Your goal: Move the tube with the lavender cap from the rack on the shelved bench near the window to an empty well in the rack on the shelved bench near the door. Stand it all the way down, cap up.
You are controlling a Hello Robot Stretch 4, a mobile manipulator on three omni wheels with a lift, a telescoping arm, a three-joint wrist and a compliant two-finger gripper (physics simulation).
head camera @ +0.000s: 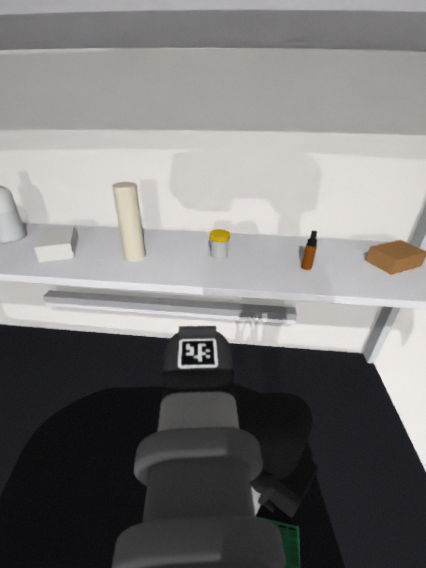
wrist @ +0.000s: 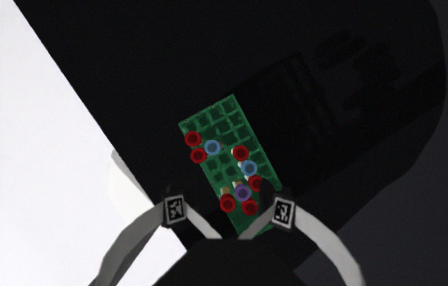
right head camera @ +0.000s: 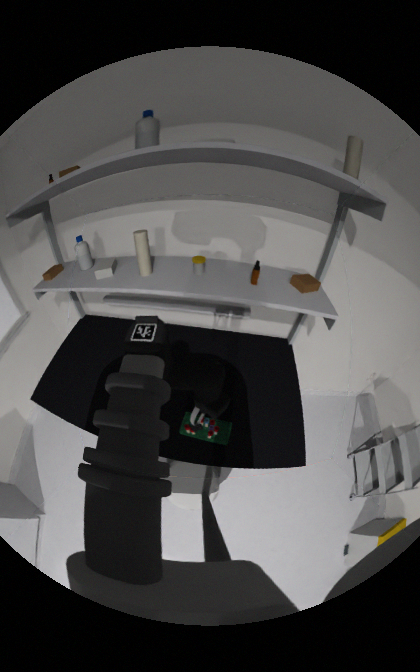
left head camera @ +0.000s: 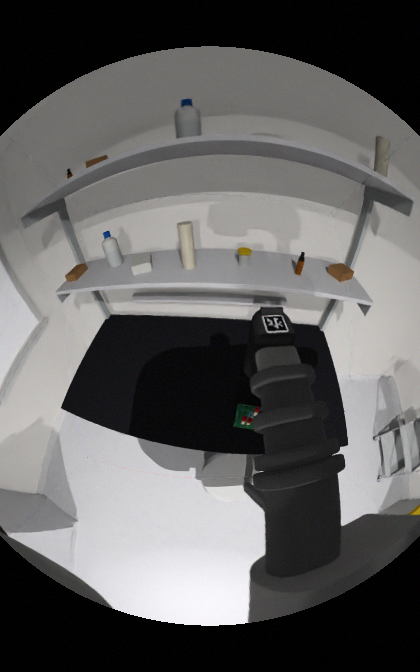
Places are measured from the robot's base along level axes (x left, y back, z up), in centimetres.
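Where they show: hand, tool point: (wrist: 228, 198) (right head camera: 204, 418); robot's base, link origin: (right head camera: 190, 481) (left head camera: 229, 474).
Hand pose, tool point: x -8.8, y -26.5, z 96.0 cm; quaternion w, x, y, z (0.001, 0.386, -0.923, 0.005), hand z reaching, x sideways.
Observation:
Things, the pixels of their centre, and the offset from my tool point. Level surfaces: height alone.
- tube with the lavender cap, body centre: (wrist: 239, 186) dx -2.6, dy +0.2, dz -16.1 cm
- green rack, body centre: (wrist: 237, 166) (head camera: 248, 546) (right head camera: 205, 428) (left head camera: 258, 418) dx -0.8, dy -1.3, dz -19.7 cm
- shelf, surface height: dz +23.2 cm
- cream cylinder, body centre: (head camera: 130, 223) (left head camera: 186, 245) (right head camera: 142, 252) dx +24.6, dy -48.0, dz +32.1 cm
- yellow-lidded jar, body centre: (head camera: 219, 244) (right head camera: 198, 264) (left head camera: 243, 256) dx +3.2, dy -48.5, dz +26.2 cm
- amber bottle, body centre: (head camera: 310, 250) (right head camera: 255, 272) (left head camera: 300, 262) dx -17.5, dy -41.5, dz +27.8 cm
- brown box, body centre: (head camera: 396, 256) (right head camera: 305, 282) (left head camera: 340, 271) dx -40.4, dy -43.1, dz +25.2 cm
- blue-capped bottle, body centre: (left head camera: 187, 121) (right head camera: 146, 132) dx +20.6, dy -48.1, dz +77.8 cm
The tube with the lavender cap (wrist: 242, 193) stands in a green rack (wrist: 244, 220) (head camera: 292, 545) (left head camera: 239, 423) (right head camera: 225, 436), cap toward the camera, among several red-capped tubes and two blue-capped ones. The rack is on the dark bench top under the shelves. My gripper (wrist: 224, 199) is open and empty above the rack; in the wrist view the lavender cap appears between the fingers, nearer the right one. The right finger covers part of the rack's edge. The arm hides much of the rack in the head and left head views. The other rack does not show.
A shelf (head camera: 175, 277) above the back of the bench holds a cream cylinder (head camera: 130, 222), a yellow-lidded jar (head camera: 219, 245), an amber bottle (head camera: 309, 254) and a brown box (head camera: 395, 257). A higher shelf (left head camera: 225, 146) holds a blue-capped bottle (left head camera: 188, 121). A rail (head camera: 165, 306) runs below the lower shelf.

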